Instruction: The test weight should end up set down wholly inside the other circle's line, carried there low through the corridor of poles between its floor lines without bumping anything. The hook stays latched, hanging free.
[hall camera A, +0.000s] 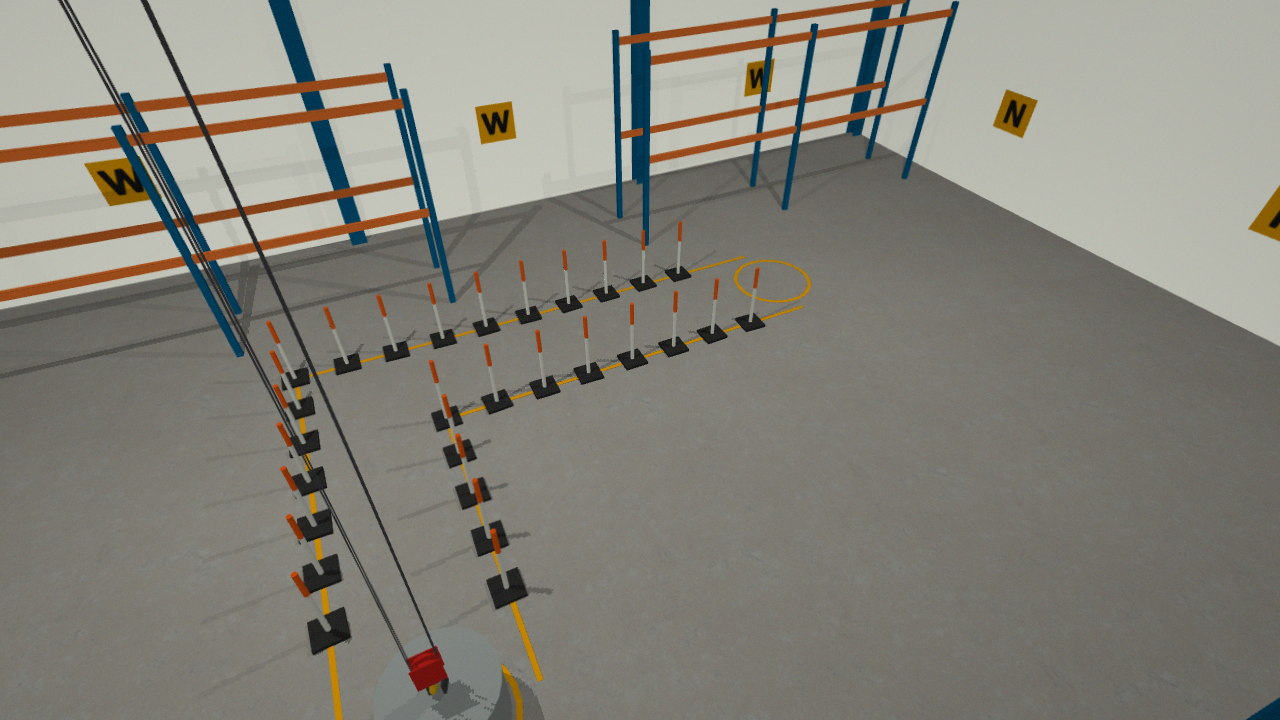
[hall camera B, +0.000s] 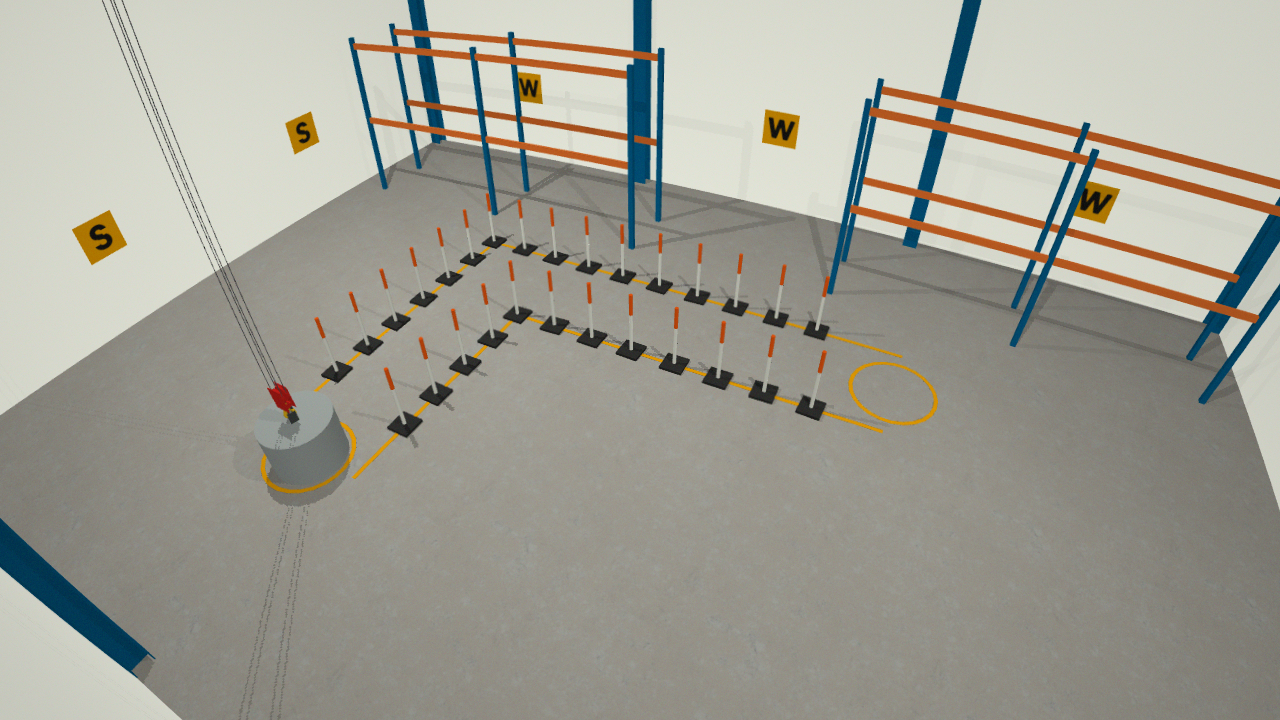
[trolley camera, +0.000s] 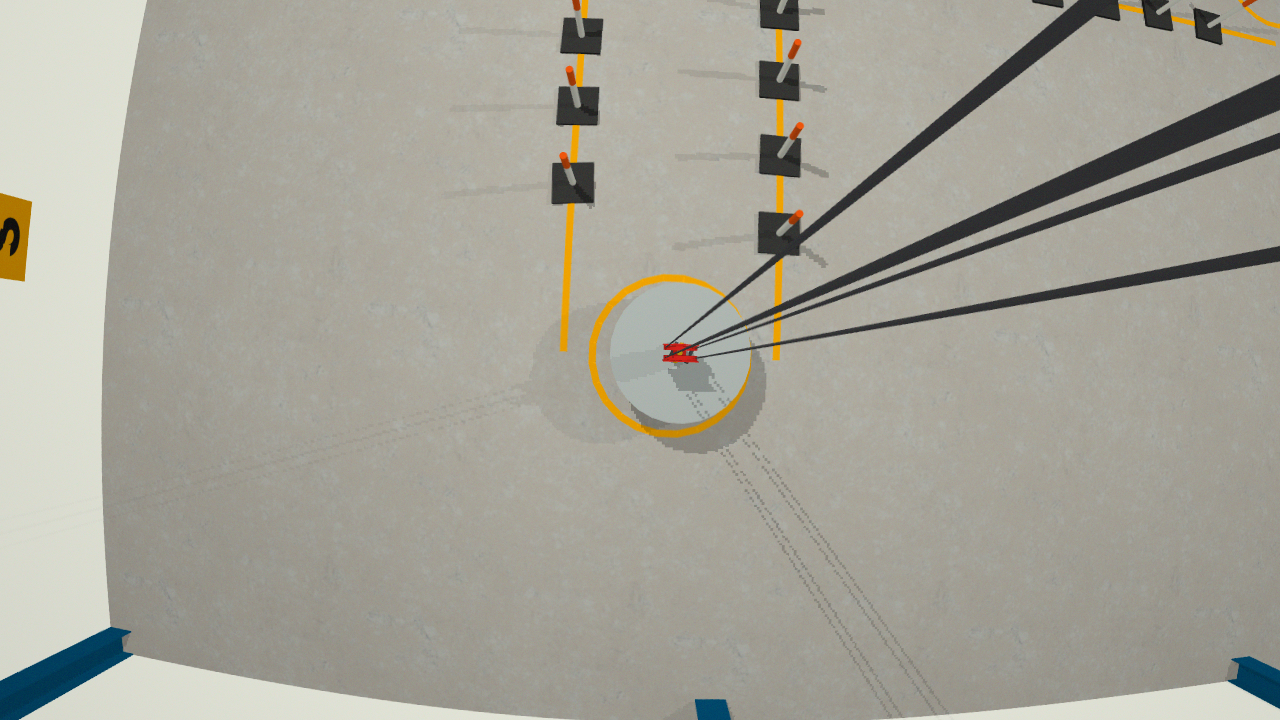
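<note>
The grey cylindrical test weight (hall camera A: 476, 660) (hall camera B: 308, 454) (trolley camera: 646, 385) stands upright within the near circle's line (hall camera B: 264, 479) (trolley camera: 593, 344), seemingly on the floor. My hook, under its red block (hall camera A: 433, 687) (hall camera B: 290, 415) (trolley camera: 680, 352), is at the middle of the weight's top and looks latched on it; the coupling is small and partly hidden. The ropes above look straight. The other circle (hall camera A: 735, 284) (hall camera B: 936, 400) lies past the corridor's far end. Black-footed poles (hall camera A: 632, 331) (hall camera B: 587, 240) (trolley camera: 572, 182) with orange tops line both sides of the L-shaped corridor.
The near floor lines (hall camera A: 528, 644) (hall camera B: 375, 456) (trolley camera: 565, 286) run from beside the weight to the first poles. The corridor bends at a corner pole (hall camera B: 516, 314). Blue and orange racks (hall camera A: 646, 179) (hall camera B: 631, 197) stand by the wall behind the poles. A blue column (hall camera B: 71, 595) stands at the lower left.
</note>
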